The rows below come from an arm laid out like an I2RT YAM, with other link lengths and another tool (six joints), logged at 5 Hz.
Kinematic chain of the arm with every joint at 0, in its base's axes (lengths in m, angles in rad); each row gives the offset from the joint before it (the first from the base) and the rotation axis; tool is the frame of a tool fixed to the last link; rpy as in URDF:
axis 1: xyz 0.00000 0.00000 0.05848 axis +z
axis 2: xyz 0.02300 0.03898 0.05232 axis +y
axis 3: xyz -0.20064 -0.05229 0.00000 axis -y
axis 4: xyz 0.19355 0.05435 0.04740 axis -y
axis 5: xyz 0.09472 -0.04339 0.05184 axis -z
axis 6: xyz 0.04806 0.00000 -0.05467 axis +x
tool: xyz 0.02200 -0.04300 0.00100 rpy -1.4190 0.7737 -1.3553
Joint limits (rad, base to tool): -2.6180..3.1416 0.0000..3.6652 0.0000..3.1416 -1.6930..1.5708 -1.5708..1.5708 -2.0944..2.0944
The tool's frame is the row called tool.
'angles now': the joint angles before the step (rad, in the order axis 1, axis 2, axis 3, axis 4, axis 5, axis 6). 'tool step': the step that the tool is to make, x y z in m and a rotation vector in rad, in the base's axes. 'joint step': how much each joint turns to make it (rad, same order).
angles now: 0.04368 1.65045 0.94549 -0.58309 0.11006 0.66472
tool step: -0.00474 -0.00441 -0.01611 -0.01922 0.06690 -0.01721
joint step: -0.01334 0.07399 -0.00805 0.01452 0.01717 -0.00037
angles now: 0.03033 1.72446 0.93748 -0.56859 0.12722 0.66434
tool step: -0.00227 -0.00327 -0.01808 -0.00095 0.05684 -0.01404
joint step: -0.01413 0.08774 -0.00001 0.03090 -0.00038 -0.00002
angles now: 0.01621 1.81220 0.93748 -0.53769 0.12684 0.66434
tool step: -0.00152 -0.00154 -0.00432 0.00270 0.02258 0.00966
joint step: -0.00647 0.02061 0.00001 0.00000 -0.00534 -0.01563
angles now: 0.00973 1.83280 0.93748 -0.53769 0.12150 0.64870
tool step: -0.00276 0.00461 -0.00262 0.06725 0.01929 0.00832
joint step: 0.00038 0.00000 0.00001 -0.01871 -0.06790 0.00077
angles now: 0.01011 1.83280 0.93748 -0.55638 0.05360 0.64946
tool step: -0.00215 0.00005 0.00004 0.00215 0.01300 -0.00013
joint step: -0.00038 -0.00002 -0.00001 -0.01299 -0.00229 0.00001
